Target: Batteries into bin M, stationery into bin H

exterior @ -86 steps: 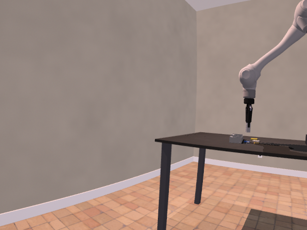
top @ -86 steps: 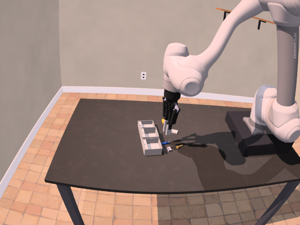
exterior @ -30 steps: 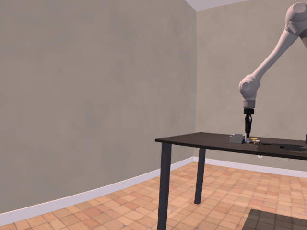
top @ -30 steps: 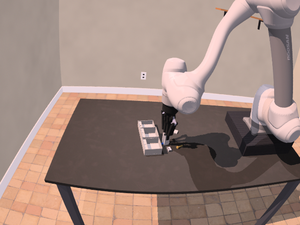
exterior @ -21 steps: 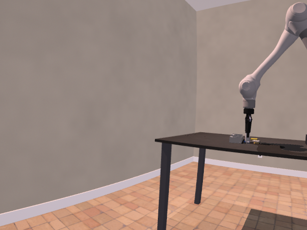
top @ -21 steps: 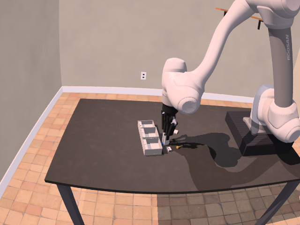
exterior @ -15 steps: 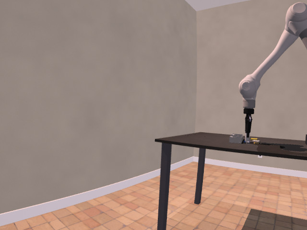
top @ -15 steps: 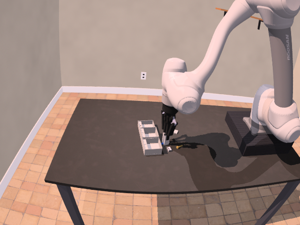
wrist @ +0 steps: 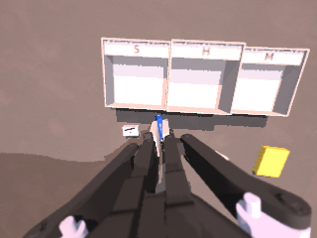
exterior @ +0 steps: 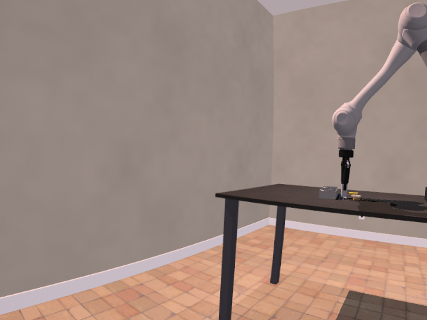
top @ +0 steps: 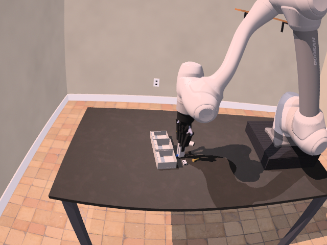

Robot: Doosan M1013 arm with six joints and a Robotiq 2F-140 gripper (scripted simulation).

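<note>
The yellow block lies 2 cm behind my hand, 20 cm to the right of it and 4 cm below it. Round my hand: three joined white bins 8 cm ahead, 4 cm to the right, 2 cm below; then small blue thing 3 cm below; then gold bolt 7 cm behind, 3 cm to the left, 3 cm below.
</note>
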